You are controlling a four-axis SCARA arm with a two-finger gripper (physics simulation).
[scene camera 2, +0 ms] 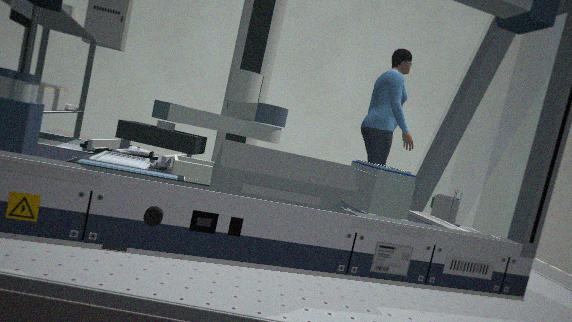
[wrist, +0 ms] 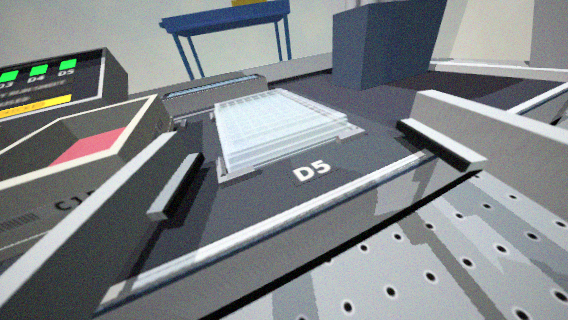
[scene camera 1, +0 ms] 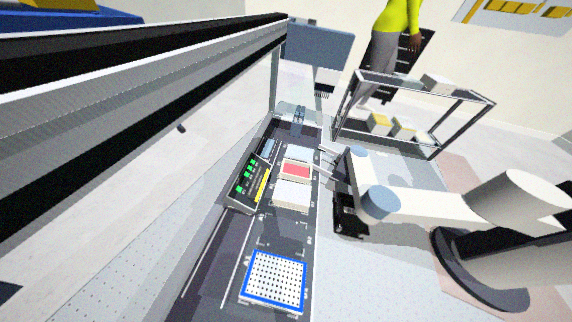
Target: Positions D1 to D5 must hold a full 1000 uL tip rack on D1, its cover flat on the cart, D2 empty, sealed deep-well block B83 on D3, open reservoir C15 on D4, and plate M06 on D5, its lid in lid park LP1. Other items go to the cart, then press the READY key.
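Places are measured from the arm's base along level axes (x back, y right, z up), in metres.
Pixels of known places: gripper, fingertip midpoint: (scene camera 2: 126,153) (wrist: 297,127) (scene camera 1: 313,153); arm's base, origin of the base link: (scene camera 1: 471,262).
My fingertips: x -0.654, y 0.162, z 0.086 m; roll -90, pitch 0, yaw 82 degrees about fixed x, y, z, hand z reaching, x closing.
Ahead of a thing's pixels: the offset from my fingertips to its middle. "pt": to the spot under its first point.
My gripper (scene camera 1: 318,157) (scene camera 2: 125,154) (wrist: 297,127) is open and empty, its fingers apart on the near side of D5. A clear plate @(dy -0.015, dx -0.060, dz -0.010 m) (scene camera 1: 300,151) (scene camera 2: 120,160) (wrist: 275,120) sits in the D5 corner holders, beyond the fingertips in the wrist view; its label is unreadable. The open reservoir @(dy -0.139, dx -0.037, dz +0.001 m) (scene camera 1: 296,170) (wrist: 25,200) with pink liquid stands on D4. A white block @(dy -0.258, dx -0.013, dz +0.007 m) (scene camera 1: 291,194) stands on D3. D2 holds no item. The blue-rimmed tip rack (scene camera 1: 275,280) (scene camera 2: 382,187) stands on D1. A pale blue piece @(pt dy -0.073, dx -0.200, dz +0.006 m) (scene camera 1: 267,147) (wrist: 215,86) lies behind D5.
A panel (scene camera 1: 236,196) (wrist: 116,75) with green lamps and a yellow bar stands behind D3 and D4. The cart (scene camera 1: 358,75) bears a white box @(dy +0.404, dx +0.404, dz +0.297 m) (scene camera 1: 440,83) and yellow-topped boxes @(dy +0.375, dx +0.277, dz +0.084 m) (scene camera 1: 380,121). A dark blue box @(pt dy +0.136, dx -0.105, dz +0.025 m) (wrist: 385,45) stands past D5. A person (scene camera 2: 387,105) stands in the background.
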